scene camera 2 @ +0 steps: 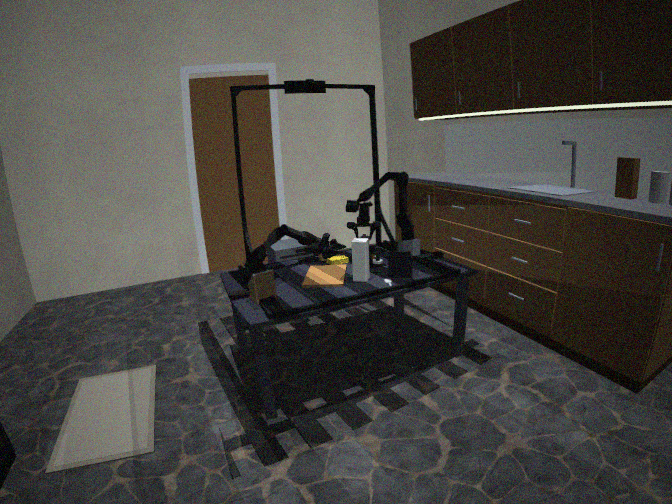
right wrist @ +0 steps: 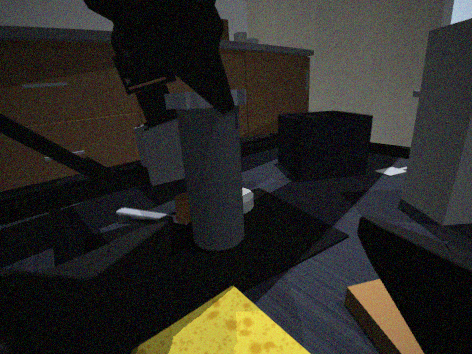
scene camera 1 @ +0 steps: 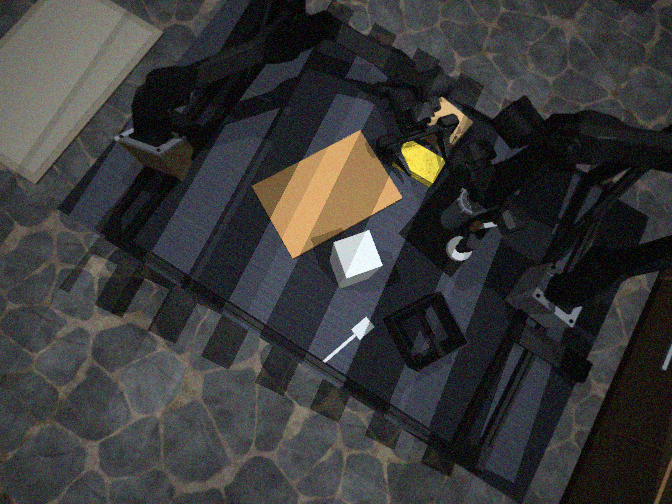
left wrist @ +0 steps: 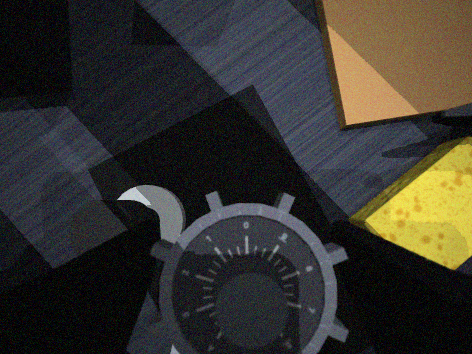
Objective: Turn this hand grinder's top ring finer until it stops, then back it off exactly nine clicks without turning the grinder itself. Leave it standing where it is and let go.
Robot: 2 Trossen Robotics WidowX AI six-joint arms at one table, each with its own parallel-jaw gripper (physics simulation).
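Note:
The hand grinder is a grey cylinder standing upright on a black mat. Its toothed top ring has a numbered dial inside it, and the 0 mark sits at the top of the left wrist view. My left gripper comes down from above and is shut on the top ring. My right gripper is open and empty. It sits low over a yellow sponge, apart from the grinder.
An orange board lies mid-table, with a white carton in front of it. There is also a black open box and a white scoop. A white disc lies beside the grinder.

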